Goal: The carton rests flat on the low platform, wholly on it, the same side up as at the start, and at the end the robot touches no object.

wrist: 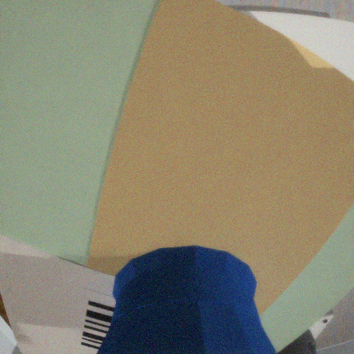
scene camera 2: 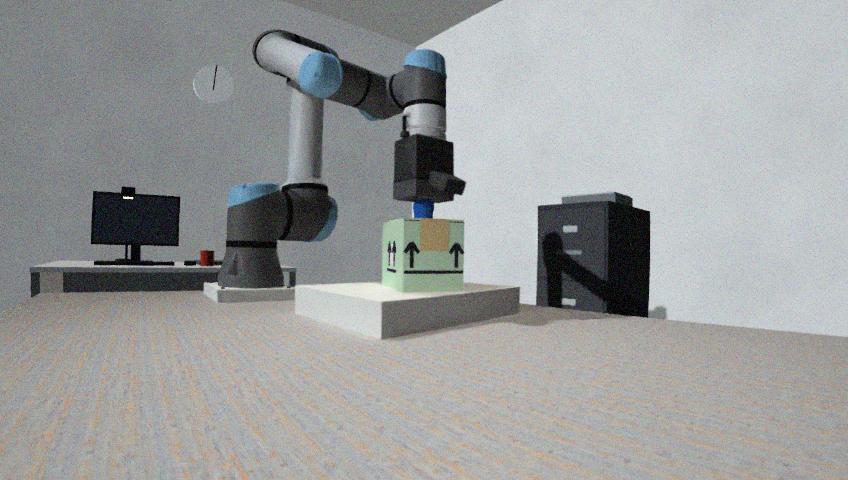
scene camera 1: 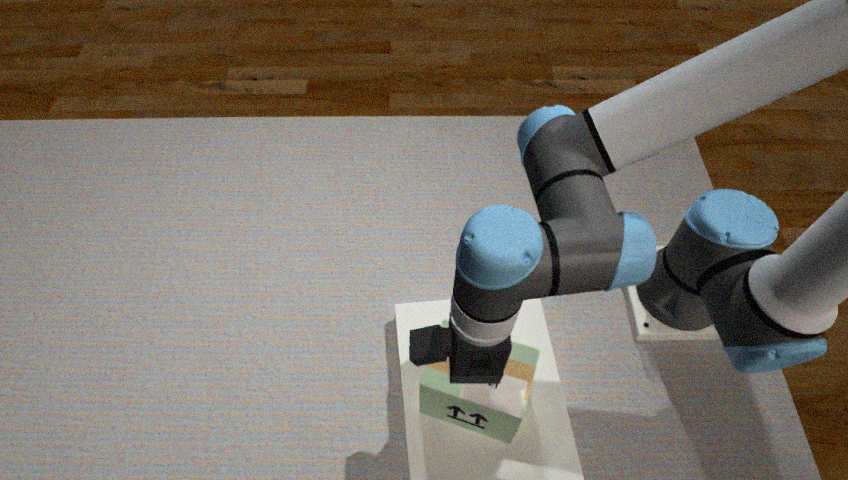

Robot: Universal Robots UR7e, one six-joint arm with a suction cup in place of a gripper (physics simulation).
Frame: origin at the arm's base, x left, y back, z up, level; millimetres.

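Where they show: hand at its tool point: [scene camera 2: 423,228]; arm's base at its link origin: [scene camera 2: 251,285] [scene camera 1: 679,291].
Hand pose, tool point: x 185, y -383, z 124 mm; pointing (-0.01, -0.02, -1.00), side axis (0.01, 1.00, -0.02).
Each offset is from my tool point to the top centre of the thing. "*": to the spot under its first point.
The light green carton {dx +5, dy +14, dz +13 mm} [scene camera 1: 437,401] [scene camera 2: 437,261] [wrist: 60,125], with tan tape and a pale label on top, is upright, its side arrows pointing up. It is over the low white platform {* dx -131, dy -72, dz -101 mm} [scene camera 1: 416,315] [scene camera 2: 339,309] [wrist: 325,37], within its edges as far as they show. Its underside is at or very close to the platform top; a small gap cannot be ruled out. My blue suction cup [scene camera 2: 423,209] [wrist: 185,300] is on the carton's top and holds it. In scene camera 1, the black tool housing hides the cup and part of the carton.
The robot's base [scene camera 1: 678,297] [scene camera 2: 249,261] stands beside the platform. Beyond the table are a desk [scene camera 2: 71,267] with a monitor [scene camera 2: 135,218] and red mug [scene camera 2: 206,257], and a dark filing cabinet [scene camera 2: 571,255]. The arm's shadow falls across the table.
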